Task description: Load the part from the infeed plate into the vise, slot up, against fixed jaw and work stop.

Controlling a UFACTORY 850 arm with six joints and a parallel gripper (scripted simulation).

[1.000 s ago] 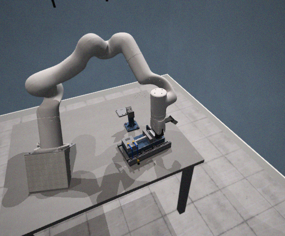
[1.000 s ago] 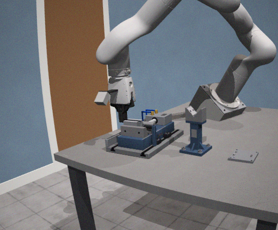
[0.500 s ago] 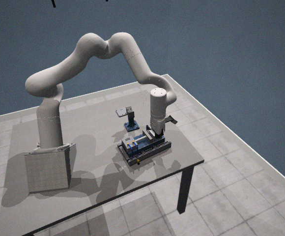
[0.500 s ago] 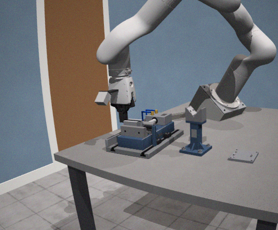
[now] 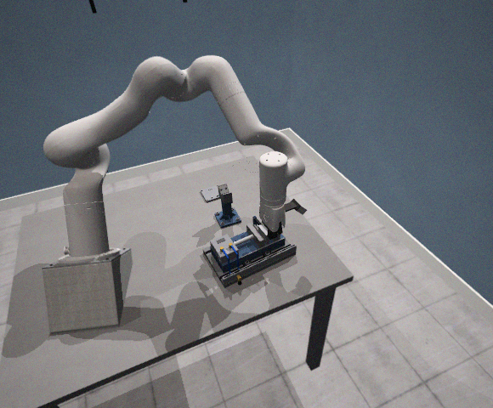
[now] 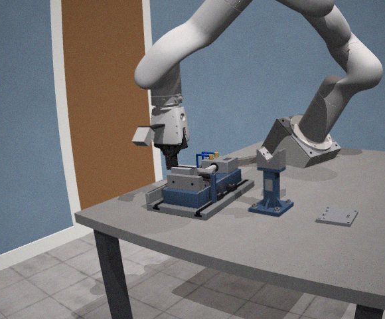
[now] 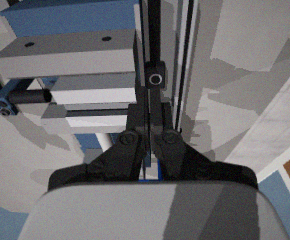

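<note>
Right now my hand is 10 mm past the part, 40 mm to the right of it and 20 mm above it. From my hand the other things lie so: fixed jaw (10 mm ahead, 70 mm to the left, 40 mm below); moving jaw (50 mm behind, 50 mm to the left, 40 mm below); work stop (30 mm behind, 100 mm to the left, 30 mm below).
</note>
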